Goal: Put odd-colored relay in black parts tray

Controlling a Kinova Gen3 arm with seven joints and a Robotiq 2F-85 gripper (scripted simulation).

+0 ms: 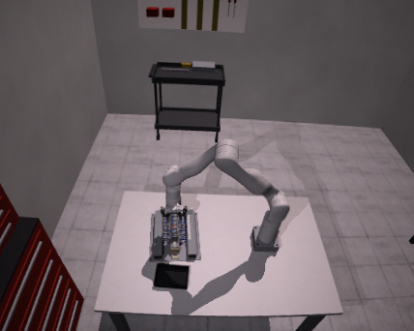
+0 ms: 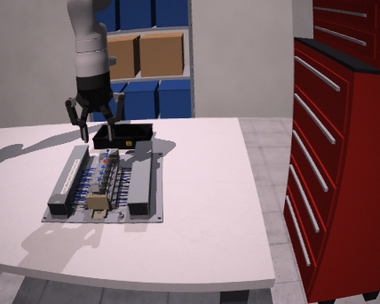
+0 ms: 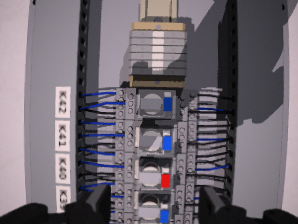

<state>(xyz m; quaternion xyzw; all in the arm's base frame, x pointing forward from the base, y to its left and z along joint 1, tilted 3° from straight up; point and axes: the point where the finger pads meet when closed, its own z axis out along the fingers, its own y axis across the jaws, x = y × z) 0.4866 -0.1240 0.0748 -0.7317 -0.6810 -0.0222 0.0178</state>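
Right now my hand is 8 cm above the red-button relay. From my hand the other things lie so: black parts tray: 27 cm to the left, 12 cm below, 4 cm ahead.
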